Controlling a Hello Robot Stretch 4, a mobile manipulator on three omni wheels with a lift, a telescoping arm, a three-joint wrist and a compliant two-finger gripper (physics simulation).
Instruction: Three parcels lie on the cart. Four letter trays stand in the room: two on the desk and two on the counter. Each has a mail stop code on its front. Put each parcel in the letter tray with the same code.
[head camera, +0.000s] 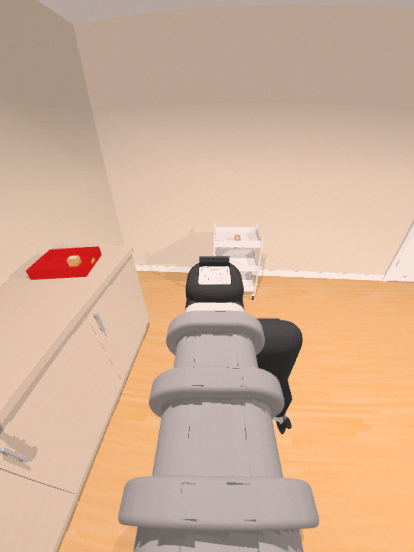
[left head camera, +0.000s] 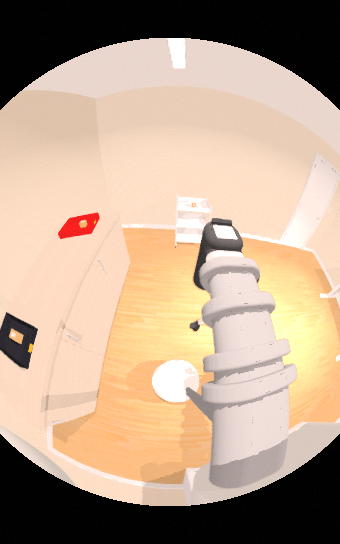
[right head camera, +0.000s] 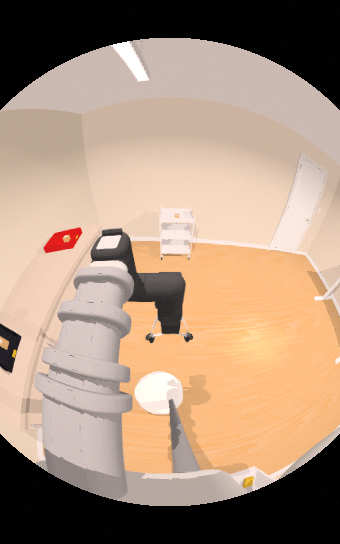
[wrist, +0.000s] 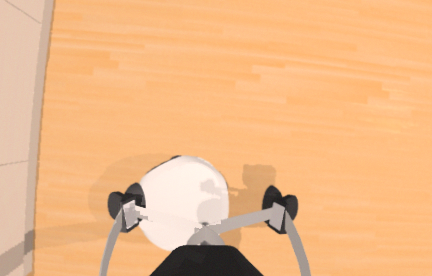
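Observation:
The white cart stands against the far wall. A small brown parcel lies on its top shelf. A red letter tray stands on the counter at the left, with a brown parcel in it. A black letter tray stands nearer on the counter, with a brown parcel in it. Codes are not readable. My gripper is open and empty above the floor, away from counter and cart.
The counter runs along the left side, with handles on its front. A white door is at the right back. My white round base part is below the gripper. A yellow piece shows at the bottom right.

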